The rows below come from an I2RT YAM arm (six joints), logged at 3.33 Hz.
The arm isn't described. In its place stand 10 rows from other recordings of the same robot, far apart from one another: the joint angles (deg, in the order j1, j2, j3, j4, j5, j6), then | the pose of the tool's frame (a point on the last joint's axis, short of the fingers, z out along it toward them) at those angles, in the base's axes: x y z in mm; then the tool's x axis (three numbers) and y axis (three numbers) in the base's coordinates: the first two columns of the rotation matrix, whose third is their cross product.
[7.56 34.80 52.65 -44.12 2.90 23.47] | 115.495 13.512 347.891 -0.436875 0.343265 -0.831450 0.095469 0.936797 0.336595
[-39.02 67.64 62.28 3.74 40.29 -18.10] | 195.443 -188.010 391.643 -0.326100 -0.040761 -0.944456 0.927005 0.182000 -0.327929
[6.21 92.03 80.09 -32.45 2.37 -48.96] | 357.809 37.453 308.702 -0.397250 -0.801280 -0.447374 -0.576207 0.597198 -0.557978
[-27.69 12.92 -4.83 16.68 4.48 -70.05] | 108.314 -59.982 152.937 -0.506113 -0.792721 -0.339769 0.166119 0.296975 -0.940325
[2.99 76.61 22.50 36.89 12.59 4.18] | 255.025 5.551 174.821 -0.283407 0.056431 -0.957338 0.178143 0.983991 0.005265
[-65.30 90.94 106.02 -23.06 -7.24 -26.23] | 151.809 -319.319 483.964 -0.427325 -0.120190 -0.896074 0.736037 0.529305 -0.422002
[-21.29 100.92 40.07 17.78 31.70 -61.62] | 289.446 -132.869 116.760 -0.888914 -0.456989 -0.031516 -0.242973 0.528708 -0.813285
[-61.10 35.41 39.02 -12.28 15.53 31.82] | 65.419 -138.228 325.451 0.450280 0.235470 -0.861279 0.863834 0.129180 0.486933
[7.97 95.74 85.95 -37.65 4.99 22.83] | 368.911 48.524 313.016 -0.703297 0.291831 -0.648234 0.209418 0.956442 0.203378
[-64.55 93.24 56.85 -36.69 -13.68 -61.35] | 136.238 -266.679 176.137 -0.941086 -0.006762 -0.338099 0.045683 0.988093 -0.146920
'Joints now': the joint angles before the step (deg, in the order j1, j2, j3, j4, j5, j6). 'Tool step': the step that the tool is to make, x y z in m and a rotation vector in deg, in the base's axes. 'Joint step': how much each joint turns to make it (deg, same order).
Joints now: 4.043 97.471 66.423 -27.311 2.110 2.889
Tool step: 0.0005 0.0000 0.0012 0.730 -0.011 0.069
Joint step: -0.076 0.010 0.287 -0.223 -0.695 0.259
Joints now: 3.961 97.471 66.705 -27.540 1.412 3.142
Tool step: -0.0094 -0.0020 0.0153 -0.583 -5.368 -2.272
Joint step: -0.011 -4.364 -2.536 3.431 2.060 1.331
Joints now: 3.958 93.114 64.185 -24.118 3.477 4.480
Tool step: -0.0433 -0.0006 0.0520 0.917 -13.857 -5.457
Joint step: 0.993 -15.061 -5.938 4.321 4.560 4.561
